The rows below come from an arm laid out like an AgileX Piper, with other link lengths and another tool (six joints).
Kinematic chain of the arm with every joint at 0, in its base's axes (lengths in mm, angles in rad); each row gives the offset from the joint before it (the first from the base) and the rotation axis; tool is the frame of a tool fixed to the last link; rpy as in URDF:
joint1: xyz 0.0 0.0 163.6 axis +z
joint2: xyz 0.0 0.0 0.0 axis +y
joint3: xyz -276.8 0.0 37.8 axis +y
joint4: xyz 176.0 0.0 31.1 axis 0.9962 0 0.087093
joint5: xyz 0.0 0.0 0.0 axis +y
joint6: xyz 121.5 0.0 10.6 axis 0.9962 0 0.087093
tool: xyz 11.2 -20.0 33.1 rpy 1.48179 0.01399 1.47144
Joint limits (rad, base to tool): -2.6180..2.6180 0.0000..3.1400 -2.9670..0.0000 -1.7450..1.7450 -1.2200..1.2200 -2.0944..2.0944
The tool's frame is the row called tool.
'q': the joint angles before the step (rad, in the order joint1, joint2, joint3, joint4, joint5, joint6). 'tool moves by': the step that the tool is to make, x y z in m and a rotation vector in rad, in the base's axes. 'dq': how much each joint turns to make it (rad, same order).
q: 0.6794 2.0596 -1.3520 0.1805 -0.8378 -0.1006
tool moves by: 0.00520 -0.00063 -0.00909 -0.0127 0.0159 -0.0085
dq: -0.0085 0.0209 -0.0006 0.0001 0.0000 0.0000
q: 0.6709 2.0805 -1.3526 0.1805 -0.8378 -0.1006
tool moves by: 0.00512 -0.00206 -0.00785 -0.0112 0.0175 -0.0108
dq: -0.0104 0.0162 0.0000 0.0018 0.0045 0.0001
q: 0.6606 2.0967 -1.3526 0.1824 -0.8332 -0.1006
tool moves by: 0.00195 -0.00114 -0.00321 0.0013 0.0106 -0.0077
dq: -0.0023 0.0061 0.0000 0.0092 0.0015 0.0001
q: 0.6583 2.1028 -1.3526 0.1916 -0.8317 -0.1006
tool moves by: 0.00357 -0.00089 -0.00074 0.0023 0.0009 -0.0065
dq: -0.0060 0.0092 -0.0151 0.0021 0.0053 0.0001
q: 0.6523 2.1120 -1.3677 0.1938 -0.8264 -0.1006
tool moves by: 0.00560 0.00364 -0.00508 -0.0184 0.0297 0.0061
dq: -0.0033 0.0154 -0.0297 -0.0031 0.0500 0.0000
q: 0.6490 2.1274 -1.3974 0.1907 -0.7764 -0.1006
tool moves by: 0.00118 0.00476 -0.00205 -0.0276 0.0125 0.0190
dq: -0.0001 0.0042 -0.0146 -0.0230 0.0376 0.0000
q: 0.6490 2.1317 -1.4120 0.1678 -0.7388 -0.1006
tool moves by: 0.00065 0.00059 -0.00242 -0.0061 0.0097 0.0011
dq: -0.0001 0.0027 0.0000 0.0001 0.0088 0.0001
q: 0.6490 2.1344 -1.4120 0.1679 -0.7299 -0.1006
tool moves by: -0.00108 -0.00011 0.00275 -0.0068 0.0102 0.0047
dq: 0.0000 -0.0131 -0.0001 -0.0022 0.0258 0.0000
